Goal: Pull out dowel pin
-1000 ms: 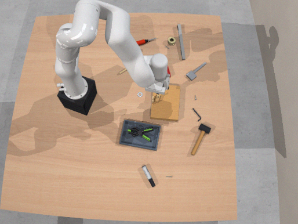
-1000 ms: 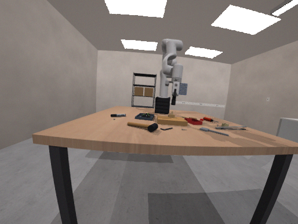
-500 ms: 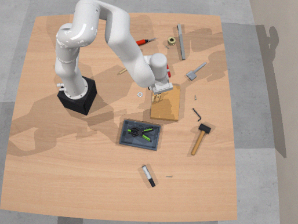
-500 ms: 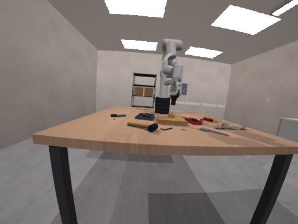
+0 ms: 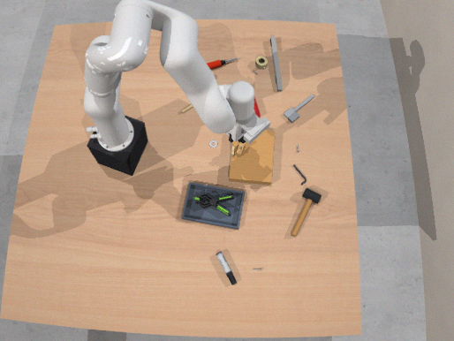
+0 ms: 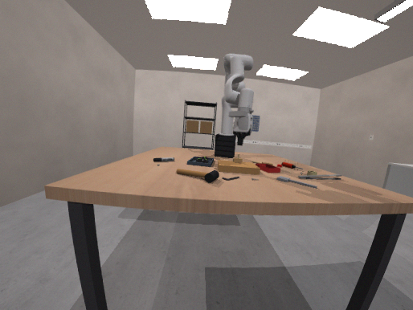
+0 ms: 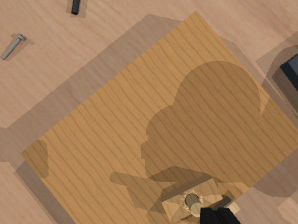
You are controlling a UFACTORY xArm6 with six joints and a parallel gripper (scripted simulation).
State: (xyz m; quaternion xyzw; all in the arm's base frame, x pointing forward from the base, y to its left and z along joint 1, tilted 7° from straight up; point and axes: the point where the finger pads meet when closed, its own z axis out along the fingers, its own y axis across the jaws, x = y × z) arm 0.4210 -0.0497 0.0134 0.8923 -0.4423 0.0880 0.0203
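The dowel pin lies 90 mm below my hand. The rest, counted from my hand: small wooden block 110 mm below; then red tray 170 mm to the left, 140 mm below, 30 mm ahead; then dark grey tray 190 mm to the right, 140 mm below, 120 mm behind.
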